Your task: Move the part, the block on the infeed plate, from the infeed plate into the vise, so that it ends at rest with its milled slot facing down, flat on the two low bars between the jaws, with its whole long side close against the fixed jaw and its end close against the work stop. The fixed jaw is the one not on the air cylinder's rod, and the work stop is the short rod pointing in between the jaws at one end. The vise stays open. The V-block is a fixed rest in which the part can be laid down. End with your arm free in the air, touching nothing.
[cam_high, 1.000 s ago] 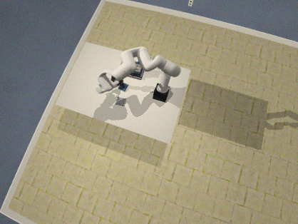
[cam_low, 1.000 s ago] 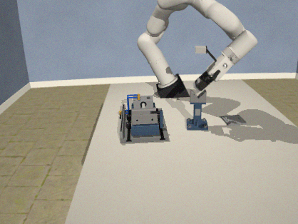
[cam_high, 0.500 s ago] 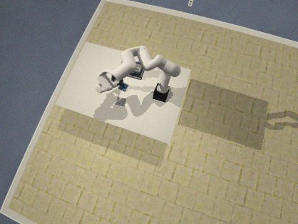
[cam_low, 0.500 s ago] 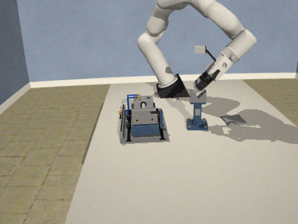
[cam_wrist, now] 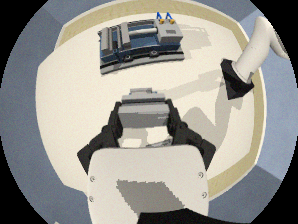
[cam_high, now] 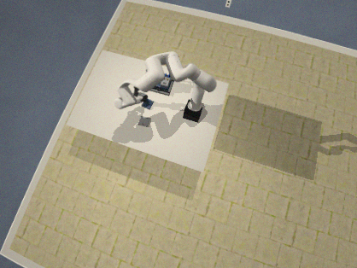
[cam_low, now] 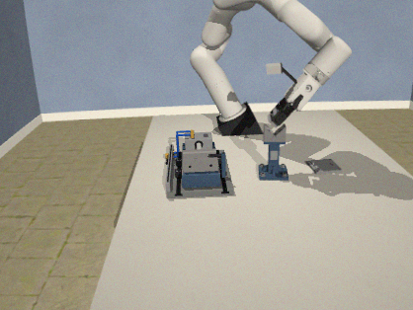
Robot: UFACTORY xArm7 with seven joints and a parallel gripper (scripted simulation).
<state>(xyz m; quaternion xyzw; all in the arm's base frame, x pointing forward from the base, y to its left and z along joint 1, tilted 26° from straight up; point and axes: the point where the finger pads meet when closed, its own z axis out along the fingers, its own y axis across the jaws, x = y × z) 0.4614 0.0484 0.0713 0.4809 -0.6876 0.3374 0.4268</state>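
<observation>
Now: the part 10 mm to the right of my hand. Round my hand: V-block post 10 mm to the right, 130 mm below; air cylinder 150 mm behind, 220 mm to the right, 110 mm below; infeed plate 170 mm to the left, 190 mm below.
</observation>
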